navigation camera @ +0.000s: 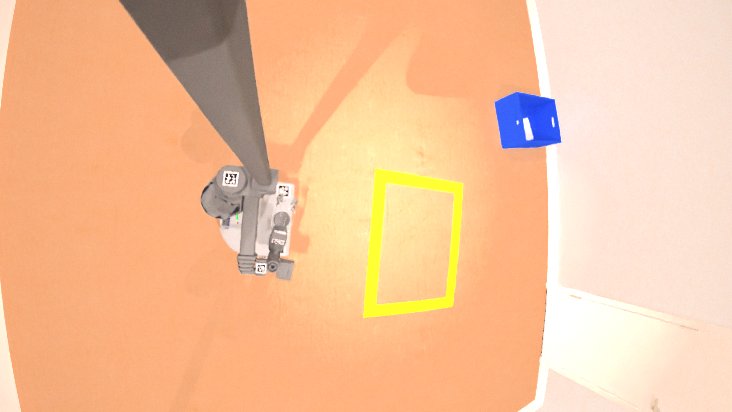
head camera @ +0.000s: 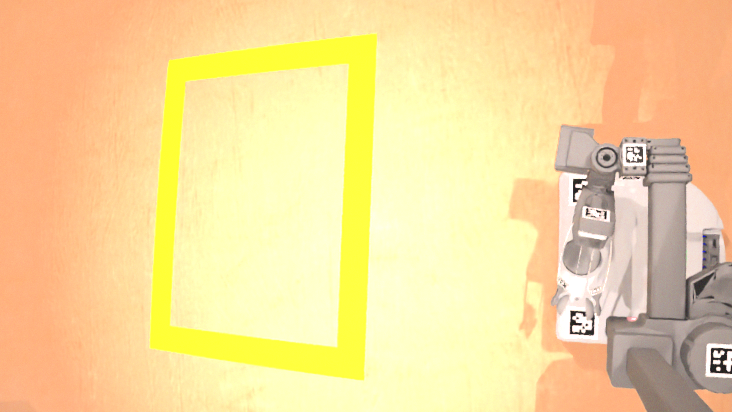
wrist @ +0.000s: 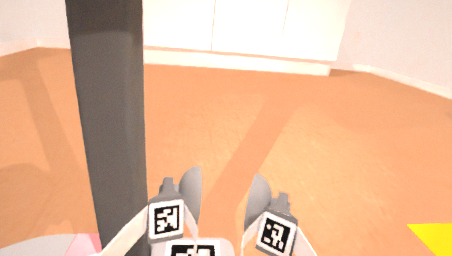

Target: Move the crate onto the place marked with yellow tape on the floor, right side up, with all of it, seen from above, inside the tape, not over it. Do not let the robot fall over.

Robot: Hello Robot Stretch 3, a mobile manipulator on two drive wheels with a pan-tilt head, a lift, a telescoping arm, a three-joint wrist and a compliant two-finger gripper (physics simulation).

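The blue crate is on the floor against the wall at the upper right of the navigation view. It looks upright, its open side showing, with white slots in its walls. It does not show in the head or wrist view. The yellow tape outline lies on the floor between my base and the wall, apart from the crate. My gripper is open and empty, folded back over my base, far from the crate.
The wall rises behind the crate. My mast stands beside the gripper, left in the wrist view. White cabinets stand across the floor in the wrist view. My retracted arm lies over the base.
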